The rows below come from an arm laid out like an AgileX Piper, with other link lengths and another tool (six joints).
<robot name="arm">
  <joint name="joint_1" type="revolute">
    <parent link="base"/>
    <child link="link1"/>
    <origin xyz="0 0 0.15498"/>
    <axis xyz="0 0 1"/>
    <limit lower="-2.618" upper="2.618"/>
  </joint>
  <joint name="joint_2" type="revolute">
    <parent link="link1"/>
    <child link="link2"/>
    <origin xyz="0 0 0"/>
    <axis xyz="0 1 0"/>
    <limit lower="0" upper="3.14"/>
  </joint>
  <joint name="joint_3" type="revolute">
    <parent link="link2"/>
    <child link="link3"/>
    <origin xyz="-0.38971 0 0.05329"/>
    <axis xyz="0 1 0"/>
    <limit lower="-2.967" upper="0"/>
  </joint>
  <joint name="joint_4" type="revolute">
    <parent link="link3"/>
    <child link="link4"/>
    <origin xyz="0.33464 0 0.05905"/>
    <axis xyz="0.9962 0 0.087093"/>
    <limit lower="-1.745" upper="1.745"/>
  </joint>
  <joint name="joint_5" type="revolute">
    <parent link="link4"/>
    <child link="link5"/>
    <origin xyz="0 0 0"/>
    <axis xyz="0 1 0"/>
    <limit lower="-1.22" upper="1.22"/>
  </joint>
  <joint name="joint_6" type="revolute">
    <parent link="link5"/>
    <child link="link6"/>
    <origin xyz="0.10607 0 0.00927"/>
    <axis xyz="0.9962 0 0.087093"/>
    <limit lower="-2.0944" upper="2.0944"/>
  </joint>
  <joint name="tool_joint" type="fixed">
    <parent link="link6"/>
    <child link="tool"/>
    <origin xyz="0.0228 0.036 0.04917" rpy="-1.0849 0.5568 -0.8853"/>
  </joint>
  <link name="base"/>
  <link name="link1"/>
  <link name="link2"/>
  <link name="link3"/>
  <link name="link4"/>
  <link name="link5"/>
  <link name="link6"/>
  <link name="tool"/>
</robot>
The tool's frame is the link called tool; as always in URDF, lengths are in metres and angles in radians.
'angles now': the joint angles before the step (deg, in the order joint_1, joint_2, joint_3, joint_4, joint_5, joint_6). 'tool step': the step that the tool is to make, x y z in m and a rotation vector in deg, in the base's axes. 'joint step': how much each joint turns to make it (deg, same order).
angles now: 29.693 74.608 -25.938 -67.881 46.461 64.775
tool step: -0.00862 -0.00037 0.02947 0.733 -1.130 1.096
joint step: 0.558 -5.118 -1.794 4.545 1.886 -7.144
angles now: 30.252 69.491 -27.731 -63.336 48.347 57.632
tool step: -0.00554 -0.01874 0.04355 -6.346 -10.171 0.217
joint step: 0.001 -5.874 -0.102 -10.352 5.448 2.244
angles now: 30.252 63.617 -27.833 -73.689 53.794 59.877
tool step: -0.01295 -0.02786 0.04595 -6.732 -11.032 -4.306
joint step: 0.001 -5.832 0.000 -9.391 8.862 2.533
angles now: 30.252 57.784 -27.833 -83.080 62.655 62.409
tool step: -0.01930 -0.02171 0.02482 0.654 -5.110 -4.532
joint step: -0.002 -5.051 0.001 -0.261 4.954 0.313
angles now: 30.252 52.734 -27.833 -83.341 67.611 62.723
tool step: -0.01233 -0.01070 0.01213 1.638 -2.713 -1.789
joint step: 0.002 -3.051 0.000 0.484 1.658 0.344
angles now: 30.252 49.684 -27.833 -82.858 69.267 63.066
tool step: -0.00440 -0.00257 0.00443 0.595 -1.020 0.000
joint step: -0.002 -1.179 0.000 -0.001 -0.002 0.001
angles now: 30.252 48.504 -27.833 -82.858 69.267 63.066
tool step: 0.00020 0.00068 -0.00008 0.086 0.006 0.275
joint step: 0.000 -0.003 0.001 0.000 -0.288 0.001
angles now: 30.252 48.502 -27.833 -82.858 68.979 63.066
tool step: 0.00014 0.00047 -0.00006 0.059 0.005 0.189
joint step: 0.000 -0.001 0.001 0.000 -0.198 0.001
